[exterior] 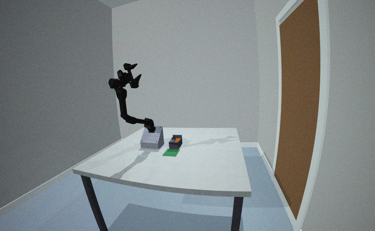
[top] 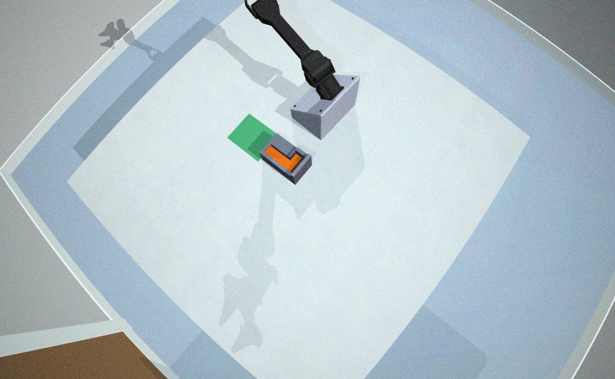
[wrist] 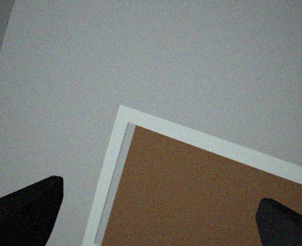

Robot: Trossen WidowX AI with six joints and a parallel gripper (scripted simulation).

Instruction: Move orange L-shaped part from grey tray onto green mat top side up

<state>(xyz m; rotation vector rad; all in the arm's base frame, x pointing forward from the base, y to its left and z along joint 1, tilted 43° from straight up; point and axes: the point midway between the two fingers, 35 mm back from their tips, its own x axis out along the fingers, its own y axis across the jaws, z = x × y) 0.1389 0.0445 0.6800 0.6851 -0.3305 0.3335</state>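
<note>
The orange L-shaped part lies 65 cm below my gripper tip, 45 cm to the left of it and 7 cm ahead of it. Round my gripper tip: green mat: 71 cm below, 28 cm to the left, 7 cm ahead.
</note>
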